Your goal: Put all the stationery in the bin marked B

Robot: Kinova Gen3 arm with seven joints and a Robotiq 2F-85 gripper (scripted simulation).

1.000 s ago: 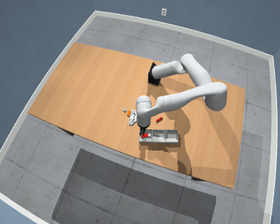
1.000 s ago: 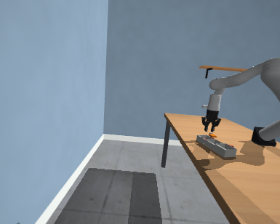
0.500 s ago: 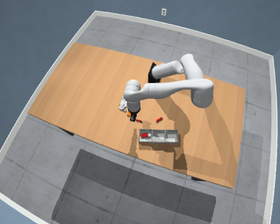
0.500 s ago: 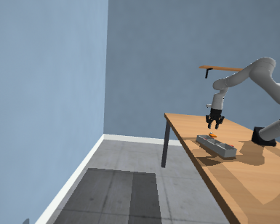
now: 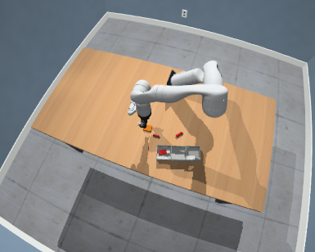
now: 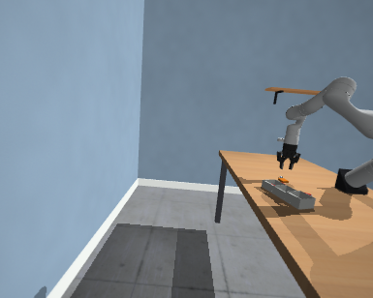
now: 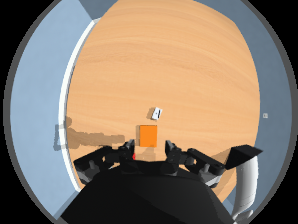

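The orange block is 8 cm below my hand. The rest, counted from my hand: small pale piece 8 cm below, 5 cm to the right, 2 cm behind; red-and-white item 14 cm to the left, 14 cm ahead, 8 cm below; grey bin row 22 cm to the left, 13 cm ahead, 7 cm below.
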